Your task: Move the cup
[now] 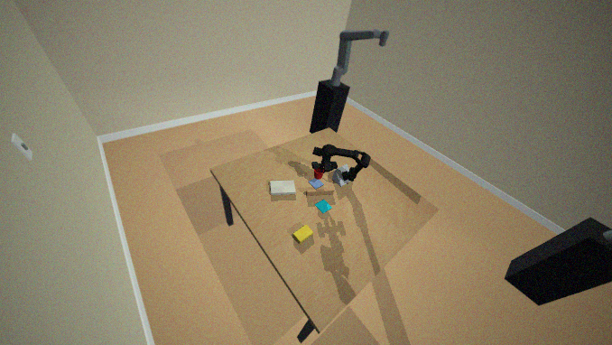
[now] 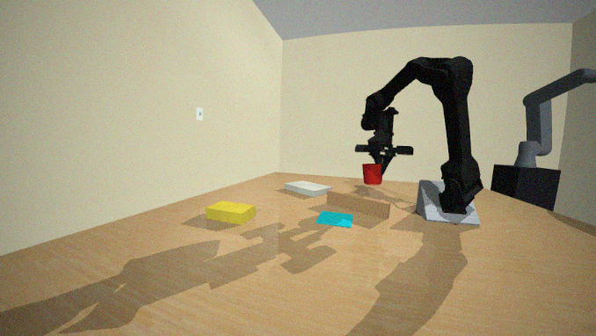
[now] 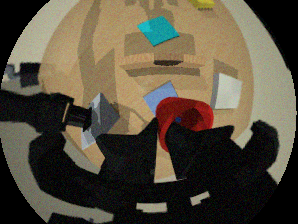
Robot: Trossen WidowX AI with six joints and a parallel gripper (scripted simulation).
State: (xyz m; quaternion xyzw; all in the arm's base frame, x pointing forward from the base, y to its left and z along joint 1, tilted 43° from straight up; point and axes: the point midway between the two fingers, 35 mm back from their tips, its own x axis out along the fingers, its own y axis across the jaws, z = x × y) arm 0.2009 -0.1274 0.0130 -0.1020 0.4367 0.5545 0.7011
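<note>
Now: the cyan pad 130 mm ahead of my gripper tip, 190 mm to the left of it and 120 mm below it. The rest, counted from my gripper tip: pale blue pad: 30 mm ahead, 10 mm to the right, 120 mm below; then brown block: 80 mm ahead, 90 mm to the left, 90 mm below; then red cup: 30 mm ahead, 20 mm to the right.
</note>
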